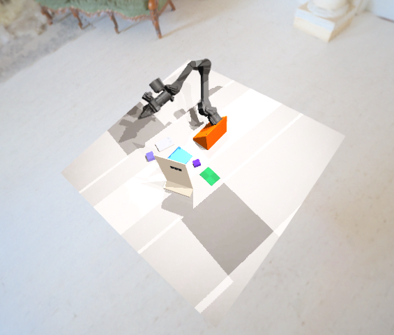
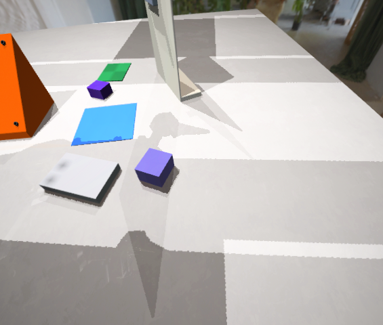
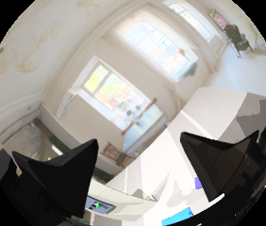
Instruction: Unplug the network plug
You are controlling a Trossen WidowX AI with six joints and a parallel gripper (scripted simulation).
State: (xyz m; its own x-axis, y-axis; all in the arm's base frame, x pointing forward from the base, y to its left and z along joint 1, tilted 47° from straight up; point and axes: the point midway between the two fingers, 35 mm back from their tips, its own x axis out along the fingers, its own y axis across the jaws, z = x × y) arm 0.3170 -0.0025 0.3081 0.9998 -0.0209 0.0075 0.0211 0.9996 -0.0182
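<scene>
My gripper tip is now 290 mm to the right of the network plug, 100 mm above it and 60 mm short of it. The rest, counted from my gripper tip: upright panel 310 mm to the left, 190 mm below, 70 mm ahead; flat green square 390 mm to the left, 320 mm below, 90 mm behind; blue square 320 mm below, 160 mm to the left, 60 mm behind.
</scene>
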